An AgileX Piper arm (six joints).
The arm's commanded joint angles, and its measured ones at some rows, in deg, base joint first. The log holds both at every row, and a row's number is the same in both.
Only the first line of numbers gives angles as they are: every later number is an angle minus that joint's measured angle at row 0.
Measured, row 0:
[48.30 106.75 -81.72 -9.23 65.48 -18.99]
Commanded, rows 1 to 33:
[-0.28 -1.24 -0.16 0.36 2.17 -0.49]
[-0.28 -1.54 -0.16 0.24 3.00 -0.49]
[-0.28 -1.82 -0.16 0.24 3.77 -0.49]
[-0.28 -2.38 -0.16 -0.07 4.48 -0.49]
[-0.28 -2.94 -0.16 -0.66 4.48 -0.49]
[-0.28 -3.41 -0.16 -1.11 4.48 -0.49]
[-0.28 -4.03 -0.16 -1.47 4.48 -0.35]
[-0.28 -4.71 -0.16 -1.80 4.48 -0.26]
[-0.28 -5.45 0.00 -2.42 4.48 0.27]
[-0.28 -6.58 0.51 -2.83 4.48 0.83]
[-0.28 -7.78 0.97 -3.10 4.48 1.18]
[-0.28 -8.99 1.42 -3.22 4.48 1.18]
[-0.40 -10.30 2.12 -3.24 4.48 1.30]
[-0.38 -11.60 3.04 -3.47 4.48 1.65]
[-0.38 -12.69 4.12 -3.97 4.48 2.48]
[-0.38 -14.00 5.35 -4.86 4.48 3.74]
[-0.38 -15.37 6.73 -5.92 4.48 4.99]
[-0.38 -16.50 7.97 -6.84 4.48 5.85]
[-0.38 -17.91 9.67 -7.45 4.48 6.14]
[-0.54 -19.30 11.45 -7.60 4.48 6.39]
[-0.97 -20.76 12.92 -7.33 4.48 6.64]
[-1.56 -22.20 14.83 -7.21 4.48 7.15]
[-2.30 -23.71 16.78 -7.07 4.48 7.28]
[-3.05 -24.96 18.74 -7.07 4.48 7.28]
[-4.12 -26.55 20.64 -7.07 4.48 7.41]
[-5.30 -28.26 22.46 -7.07 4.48 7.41]
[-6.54 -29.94 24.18 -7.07 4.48 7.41]
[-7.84 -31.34 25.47 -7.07 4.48 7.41]
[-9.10 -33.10 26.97 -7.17 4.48 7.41]
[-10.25 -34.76 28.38 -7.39 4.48 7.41]
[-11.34 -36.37 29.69 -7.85 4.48 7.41]
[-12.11 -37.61 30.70 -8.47 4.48 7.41]
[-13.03 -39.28 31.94 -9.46 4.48 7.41]
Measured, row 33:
[-9.45 -33.82 27.60 -6.89 4.21 6.97]
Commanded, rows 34 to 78:
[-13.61 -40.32 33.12 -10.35 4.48 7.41]
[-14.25 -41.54 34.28 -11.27 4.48 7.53]
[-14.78 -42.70 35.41 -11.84 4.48 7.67]
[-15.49 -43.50 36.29 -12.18 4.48 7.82]
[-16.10 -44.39 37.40 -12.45 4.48 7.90]
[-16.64 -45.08 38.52 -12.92 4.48 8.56]
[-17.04 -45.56 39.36 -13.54 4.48 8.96]
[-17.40 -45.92 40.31 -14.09 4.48 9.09]
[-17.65 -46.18 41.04 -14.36 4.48 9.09]
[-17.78 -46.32 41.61 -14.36 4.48 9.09]
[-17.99 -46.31 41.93 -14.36 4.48 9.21]
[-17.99 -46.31 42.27 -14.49 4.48 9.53]
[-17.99 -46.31 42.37 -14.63 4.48 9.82]
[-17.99 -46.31 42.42 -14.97 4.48 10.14]
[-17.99 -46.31 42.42 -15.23 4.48 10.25]
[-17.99 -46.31 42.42 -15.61 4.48 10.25]
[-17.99 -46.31 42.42 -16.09 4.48 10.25]
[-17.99 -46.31 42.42 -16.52 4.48 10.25]
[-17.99 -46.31 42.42 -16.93 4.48 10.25]
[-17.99 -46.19 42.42 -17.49 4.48 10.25]
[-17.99 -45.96 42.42 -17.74 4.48 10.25]
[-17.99 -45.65 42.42 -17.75 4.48 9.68]
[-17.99 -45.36 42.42 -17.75 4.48 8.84]
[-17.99 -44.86 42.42 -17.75 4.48 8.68]
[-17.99 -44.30 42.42 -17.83 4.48 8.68]
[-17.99 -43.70 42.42 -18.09 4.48 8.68]
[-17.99 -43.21 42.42 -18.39 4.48 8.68]
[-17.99 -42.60 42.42 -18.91 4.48 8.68]
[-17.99 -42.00 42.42 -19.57 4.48 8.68]
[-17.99 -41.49 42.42 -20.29 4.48 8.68]
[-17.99 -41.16 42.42 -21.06 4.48 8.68]
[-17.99 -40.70 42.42 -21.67 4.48 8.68]
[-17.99 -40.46 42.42 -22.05 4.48 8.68]
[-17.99 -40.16 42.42 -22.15 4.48 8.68]
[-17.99 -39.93 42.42 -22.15 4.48 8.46]
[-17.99 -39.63 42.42 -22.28 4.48 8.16]
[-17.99 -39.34 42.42 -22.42 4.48 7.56]
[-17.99 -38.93 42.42 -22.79 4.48 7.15]
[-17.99 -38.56 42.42 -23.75 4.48 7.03]
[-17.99 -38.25 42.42 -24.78 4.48 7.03]
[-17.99 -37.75 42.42 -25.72 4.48 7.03]
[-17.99 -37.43 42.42 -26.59 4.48 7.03]
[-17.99 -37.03 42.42 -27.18 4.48 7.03]
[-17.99 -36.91 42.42 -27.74 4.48 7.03]
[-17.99 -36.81 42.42 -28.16 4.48 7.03]
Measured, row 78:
[-17.54 -37.45 42.23 -25.29 4.32 7.51]
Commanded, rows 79 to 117:
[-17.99 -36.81 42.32 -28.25 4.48 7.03]
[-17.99 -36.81 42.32 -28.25 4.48 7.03]
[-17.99 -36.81 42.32 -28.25 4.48 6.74]
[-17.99 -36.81 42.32 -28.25 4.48 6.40]
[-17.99 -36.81 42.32 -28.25 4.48 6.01]
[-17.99 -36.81 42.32 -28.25 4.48 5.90]
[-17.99 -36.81 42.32 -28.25 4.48 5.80]
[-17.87 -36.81 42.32 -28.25 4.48 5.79]
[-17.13 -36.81 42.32 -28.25 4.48 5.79]
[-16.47 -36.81 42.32 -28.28 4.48 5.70]
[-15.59 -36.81 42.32 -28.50 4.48 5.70]
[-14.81 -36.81 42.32 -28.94 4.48 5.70]
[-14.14 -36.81 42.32 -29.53 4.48 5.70]
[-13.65 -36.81 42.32 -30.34 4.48 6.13]
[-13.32 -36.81 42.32 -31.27 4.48 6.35]
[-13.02 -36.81 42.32 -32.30 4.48 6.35]
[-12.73 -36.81 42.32 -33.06 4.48 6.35]
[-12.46 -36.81 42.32 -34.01 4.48 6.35]
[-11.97 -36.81 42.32 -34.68 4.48 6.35]
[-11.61 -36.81 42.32 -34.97 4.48 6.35]
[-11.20 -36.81 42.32 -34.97 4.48 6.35]
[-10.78 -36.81 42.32 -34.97 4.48 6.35]
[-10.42 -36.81 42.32 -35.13 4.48 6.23]
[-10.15 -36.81 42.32 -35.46 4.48 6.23]
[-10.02 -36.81 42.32 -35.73 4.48 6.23]
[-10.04 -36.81 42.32 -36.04 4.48 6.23]
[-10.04 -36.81 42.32 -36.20 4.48 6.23]
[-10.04 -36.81 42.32 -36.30 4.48 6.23]
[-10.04 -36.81 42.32 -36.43 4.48 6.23]
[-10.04 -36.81 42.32 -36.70 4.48 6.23]
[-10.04 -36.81 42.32 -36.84 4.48 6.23]
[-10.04 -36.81 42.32 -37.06 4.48 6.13]
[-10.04 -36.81 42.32 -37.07 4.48 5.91]
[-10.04 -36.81 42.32 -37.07 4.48 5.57]
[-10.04 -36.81 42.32 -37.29 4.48 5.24]
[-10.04 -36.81 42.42 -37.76 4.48 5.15]
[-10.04 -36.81 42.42 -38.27 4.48 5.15]
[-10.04 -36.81 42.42 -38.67 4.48 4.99]
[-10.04 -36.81 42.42 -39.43 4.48 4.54]
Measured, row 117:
[-10.31 -36.81 42.23 -36.69 4.32 5.88]
